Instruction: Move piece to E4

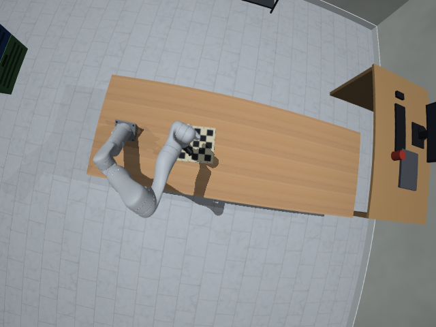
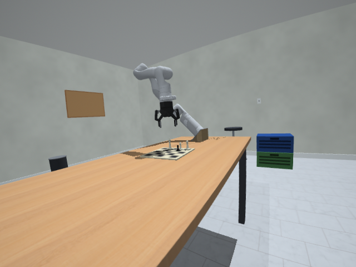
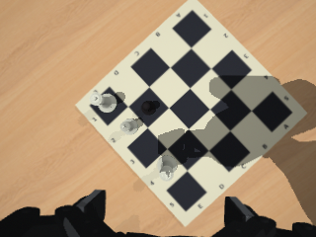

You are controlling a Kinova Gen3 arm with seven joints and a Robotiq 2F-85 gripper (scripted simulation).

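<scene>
Right now the black piece is 120 mm below my hand, 80 mm to the left of it and 30 mm ahead of it. The rest, counted from my hand: small chessboard 140 mm below, 70 mm ahead, 50 mm to the left.
</scene>
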